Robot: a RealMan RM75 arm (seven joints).
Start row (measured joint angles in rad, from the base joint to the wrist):
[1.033, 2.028, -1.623, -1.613, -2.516, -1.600, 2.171]
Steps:
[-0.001, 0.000, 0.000, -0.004, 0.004, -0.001, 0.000]
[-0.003, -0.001, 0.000, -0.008, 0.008, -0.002, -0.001]
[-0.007, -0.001, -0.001, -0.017, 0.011, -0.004, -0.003]
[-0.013, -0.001, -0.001, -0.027, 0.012, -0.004, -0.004]
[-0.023, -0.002, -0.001, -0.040, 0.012, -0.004, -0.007]
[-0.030, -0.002, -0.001, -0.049, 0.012, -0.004, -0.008]
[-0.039, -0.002, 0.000, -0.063, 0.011, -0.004, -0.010]
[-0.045, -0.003, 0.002, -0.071, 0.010, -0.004, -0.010]
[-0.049, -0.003, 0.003, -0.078, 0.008, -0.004, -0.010]
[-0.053, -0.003, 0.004, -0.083, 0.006, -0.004, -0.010]
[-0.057, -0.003, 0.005, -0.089, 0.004, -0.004, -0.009]
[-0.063, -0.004, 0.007, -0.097, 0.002, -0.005, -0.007]
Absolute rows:
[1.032, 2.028, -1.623, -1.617, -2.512, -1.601, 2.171]
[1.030, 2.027, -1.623, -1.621, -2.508, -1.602, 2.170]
[1.026, 2.027, -1.624, -1.630, -2.505, -1.604, 2.168]
[1.020, 2.027, -1.624, -1.640, -2.504, -1.604, 2.167]
[1.010, 2.026, -1.624, -1.653, -2.504, -1.604, 2.164]
[1.003, 2.026, -1.624, -1.662, -2.504, -1.604, 2.163]
[0.994, 2.026, -1.623, -1.676, -2.505, -1.604, 2.161]
[0.988, 2.025, -1.621, -1.684, -2.506, -1.604, 2.161]
[0.984, 2.025, -1.620, -1.691, -2.508, -1.604, 2.161]
[0.980, 2.025, -1.619, -1.696, -2.510, -1.604, 2.161]
[0.976, 2.025, -1.618, -1.702, -2.512, -1.604, 2.162]
[0.970, 2.024, -1.616, -1.710, -2.514, -1.605, 2.164]

